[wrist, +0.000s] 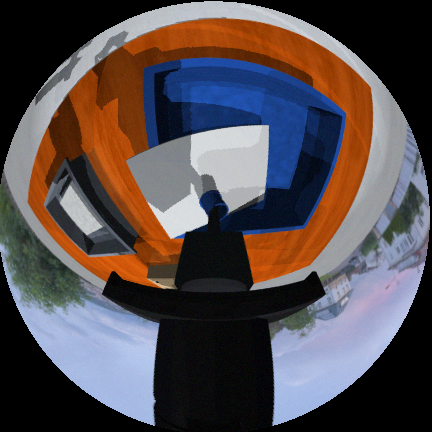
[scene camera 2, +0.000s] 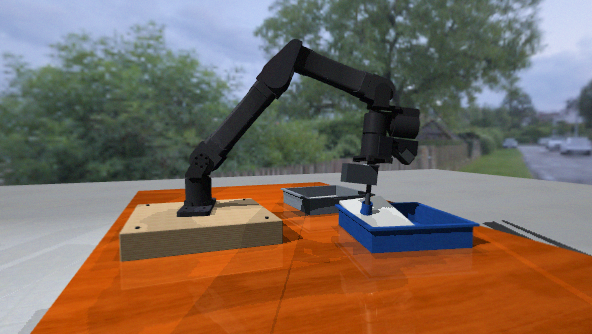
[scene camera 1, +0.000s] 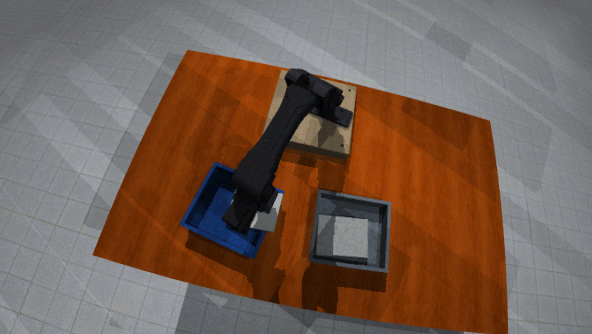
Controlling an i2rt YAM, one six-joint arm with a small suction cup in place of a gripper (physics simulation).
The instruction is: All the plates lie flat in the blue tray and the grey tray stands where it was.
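Frame: origin at the arm's base, x ahead, y up, z right, level; metres.
Seen in the pictures: hand, tool point: (wrist: 213, 197) (scene camera 2: 365, 216); arm's base, link origin: (scene camera 2: 198, 208) (scene camera 1: 325, 110).
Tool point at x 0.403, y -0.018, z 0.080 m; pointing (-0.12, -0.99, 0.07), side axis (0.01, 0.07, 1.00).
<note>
Offsets run from my tool point to a thing's top centre. Level surfaces: height alone.
A white square plate (scene camera 1: 266, 220) (scene camera 2: 387, 214) (wrist: 230, 150) lies over the side of the blue tray @(dx +0.053, dy +0.018, dz +0.058 m) (scene camera 1: 214, 212) (scene camera 2: 425, 239) (wrist: 285, 145) nearest the grey tray. It is tilted, with one part sticking out past the rim. My suction cup (scene camera 2: 366, 209) (wrist: 214, 202) touches its upper face, near one edge in the wrist view, and is shut on it; the arm hides the cup in scene camera 1. A light plate @(dx -0.007, dy -0.011, dz -0.290 m) (scene camera 1: 350, 237) (wrist: 82, 207) lies in the grey tray @(dx -0.028, dy +0.018, dz -0.307 m) (scene camera 1: 387, 235) (scene camera 2: 295, 201) (wrist: 112, 245). Whether more plates lie under it cannot be told.
The arm's wooden base block (scene camera 1: 312, 137) (scene camera 2: 200, 240) stands at the back of the orange table @(dy -0.032 m) (scene camera 1: 430, 190) (scene camera 2: 200, 305). The grey tray stands beside the blue tray with a strip of table between them. The arm reaches over the blue tray.
</note>
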